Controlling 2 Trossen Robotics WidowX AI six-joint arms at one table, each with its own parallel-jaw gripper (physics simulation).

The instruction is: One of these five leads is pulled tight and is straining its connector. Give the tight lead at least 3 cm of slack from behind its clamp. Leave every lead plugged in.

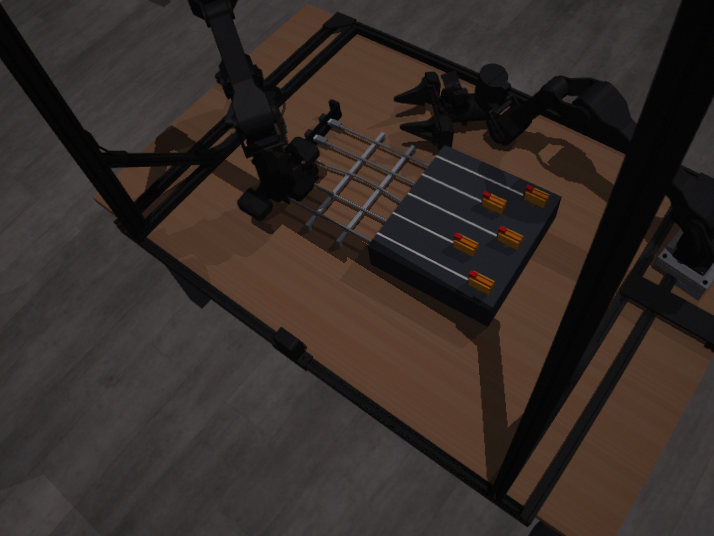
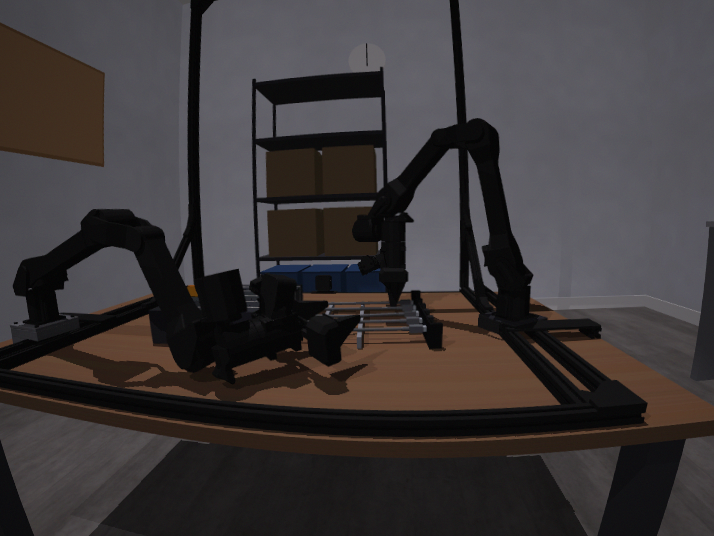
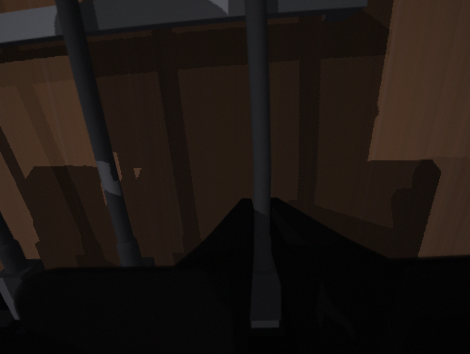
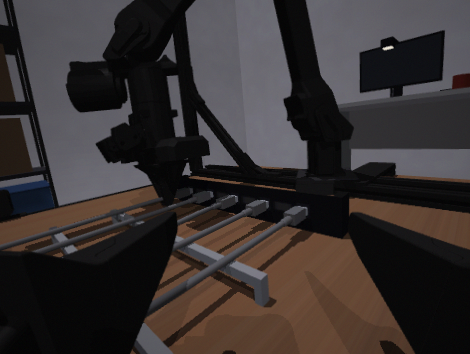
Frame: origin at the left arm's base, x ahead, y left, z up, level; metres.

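Seen in the pictures: left gripper, between the fingertips: (image 1: 289,201) (image 3: 258,208) (image 4: 167,205); right gripper, between the fingertips: (image 1: 396,112) (image 2: 342,310) (image 4: 262,221); left arm's base, origin of its link: (image 2: 513,315) (image 4: 324,173); right arm's base, origin of its link: (image 1: 696,254) (image 2: 44,320).
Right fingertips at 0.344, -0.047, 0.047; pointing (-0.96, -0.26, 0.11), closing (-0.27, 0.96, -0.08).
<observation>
Pixels of each thing's top centre, then the offset from my right fingertips to it, as dx, dy, dz. "*": a spot on its surface instead.
- black connector bar, a spot on its surface: (image 4: 325,211) (image 1: 335,112) * -0.142, +0.037, -0.047
- dark block, a spot on its surface: (image 1: 435,250) * +0.110, -0.319, -0.009
- grey lead, a spot on its surface: (image 3: 259,123) * -0.166, -0.214, -0.047
Five grey leads run from a black connector bar (image 1: 329,114) (image 4: 325,211) across two grey crossbars (image 1: 342,185) (image 4: 240,270) onto a dark block (image 1: 435,250) with orange clamps (image 1: 494,202). My left gripper (image 1: 301,178) (image 2: 393,302) (image 3: 258,208) (image 4: 167,205) points straight down and is shut on one grey lead (image 3: 259,123), close to its plug. Which of the five it is I cannot tell. My right gripper (image 1: 402,113) (image 2: 339,319) (image 4: 262,221) lies low over the table beside the leads, open and empty.
A black frame (image 1: 302,356) runs along the table's edges, with upright posts at the corners. A shelf rack (image 2: 255,176) with cardboard boxes and blue bins stands behind the table.
</observation>
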